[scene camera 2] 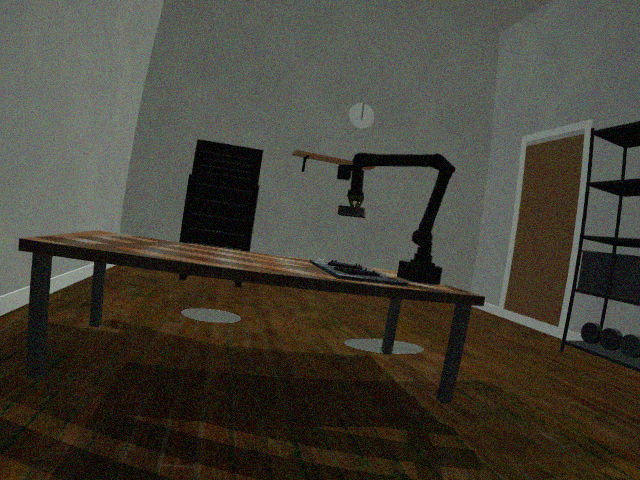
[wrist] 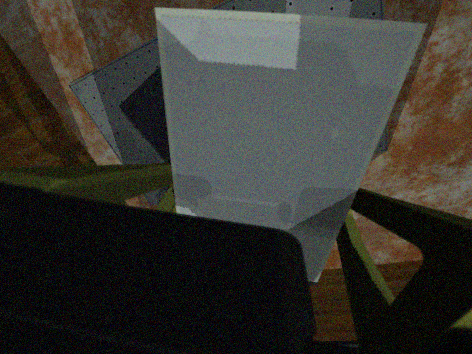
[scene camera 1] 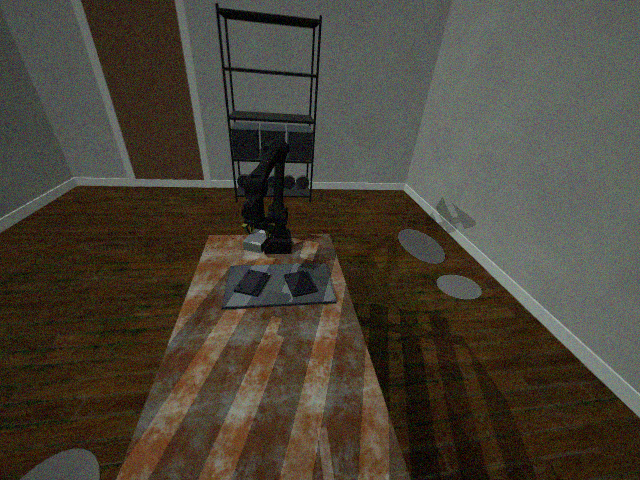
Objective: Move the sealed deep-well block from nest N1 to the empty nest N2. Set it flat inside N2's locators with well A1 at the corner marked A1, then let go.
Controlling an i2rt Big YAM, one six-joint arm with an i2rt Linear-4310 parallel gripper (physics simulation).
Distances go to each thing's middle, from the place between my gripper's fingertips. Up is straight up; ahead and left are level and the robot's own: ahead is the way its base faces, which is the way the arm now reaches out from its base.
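Dark nest [wrist: 145, 107]: 190 mm to the left of my hand, 10 mm behind it, 260 mm below it. Pale grey block [wrist: 272, 120]: 10 mm ahead of my hand. Going by their middles, of the things named here the block is the nearest to my hand.
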